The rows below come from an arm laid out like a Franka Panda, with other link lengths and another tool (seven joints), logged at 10 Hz.
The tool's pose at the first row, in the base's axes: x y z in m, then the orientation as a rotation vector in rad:
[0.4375, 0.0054, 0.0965, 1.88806, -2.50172, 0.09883]
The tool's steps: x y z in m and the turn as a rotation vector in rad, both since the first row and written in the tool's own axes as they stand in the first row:
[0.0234, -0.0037, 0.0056, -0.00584, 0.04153, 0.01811]
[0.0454, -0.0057, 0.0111, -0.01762, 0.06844, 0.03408]
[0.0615, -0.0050, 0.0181, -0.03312, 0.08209, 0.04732]
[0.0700, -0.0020, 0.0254, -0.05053, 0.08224, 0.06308]
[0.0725, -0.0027, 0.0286, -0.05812, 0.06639, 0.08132]
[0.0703, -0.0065, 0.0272, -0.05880, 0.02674, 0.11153]
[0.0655, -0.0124, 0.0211, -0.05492, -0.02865, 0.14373]
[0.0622, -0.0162, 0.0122, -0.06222, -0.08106, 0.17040]
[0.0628, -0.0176, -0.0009, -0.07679, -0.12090, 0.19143]
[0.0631, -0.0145, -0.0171, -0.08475, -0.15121, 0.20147]
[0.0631, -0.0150, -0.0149, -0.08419, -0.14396, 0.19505]
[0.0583, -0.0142, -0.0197, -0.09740, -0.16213, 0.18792]
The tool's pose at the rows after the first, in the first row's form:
[0.4348, -0.0184, 0.0921, 1.84180, -2.48983, 0.12931]
[0.4309, -0.0404, 0.0876, 1.80398, -2.48223, 0.13866]
[0.4260, -0.0560, 0.0813, 1.77532, -2.47887, 0.13149]
[0.4210, -0.0637, 0.0742, 1.74992, -2.48555, 0.11011]
[0.4211, -0.0665, 0.0712, 1.73281, -2.50896, 0.08667]
[0.4253, -0.0654, 0.0727, 1.71432, -2.56146, 0.05002]
[0.4321, -0.0620, 0.0788, 1.70079, -2.62774, 0.00353]
[0.4364, -0.0594, 0.0877, -1.65866, 2.63593, 0.05462]
[0.4371, -0.0597, 0.1009, -1.61850, 2.63140, 0.10915]
[0.4335, -0.0582, 0.1169, -1.59487, 2.62102, 0.14619]
[0.4341, -0.0585, 0.1148, -1.60622, 2.62108, 0.13907]
[0.4345, -0.0534, 0.1193, -1.61148, 2.60850, 0.17175]

